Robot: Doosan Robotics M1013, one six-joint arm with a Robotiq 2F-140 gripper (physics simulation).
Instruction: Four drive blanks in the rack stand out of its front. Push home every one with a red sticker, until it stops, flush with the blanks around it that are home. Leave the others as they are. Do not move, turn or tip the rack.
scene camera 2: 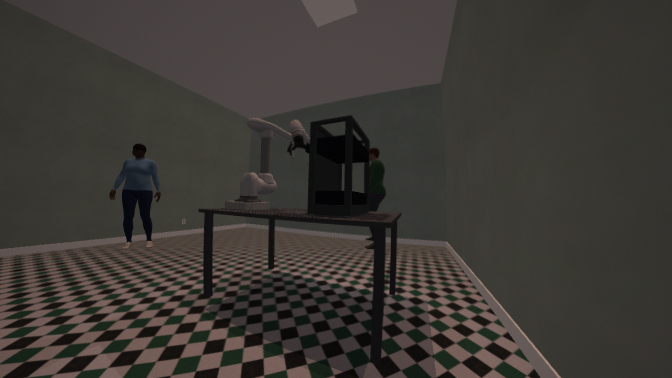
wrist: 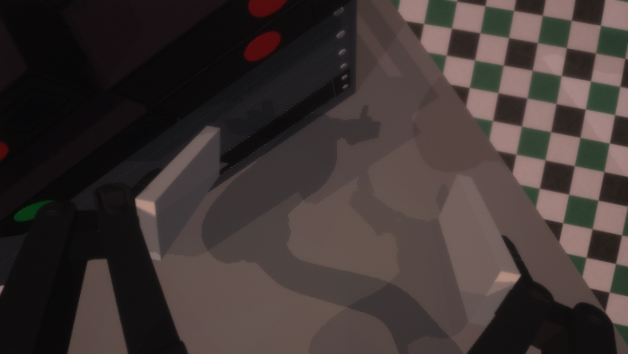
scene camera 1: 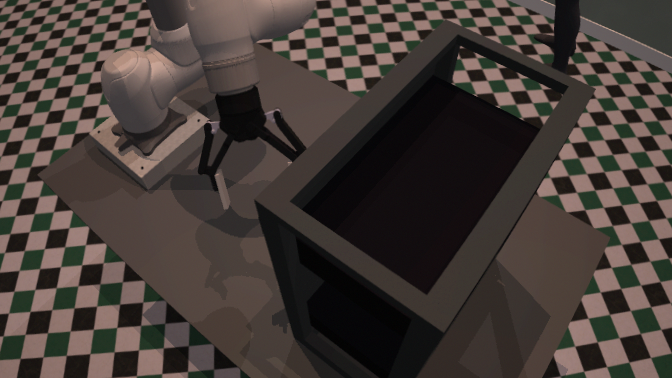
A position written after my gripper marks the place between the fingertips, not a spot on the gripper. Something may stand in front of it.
Observation:
I see my gripper (scene camera 1: 262, 199) and a dark rack (scene camera 1: 379, 233).
The dark rack is seen too in scene camera 2 (scene camera 2: 327, 153) and in the wrist view (wrist: 99, 99). My gripper also shows in the wrist view (wrist: 333, 174).

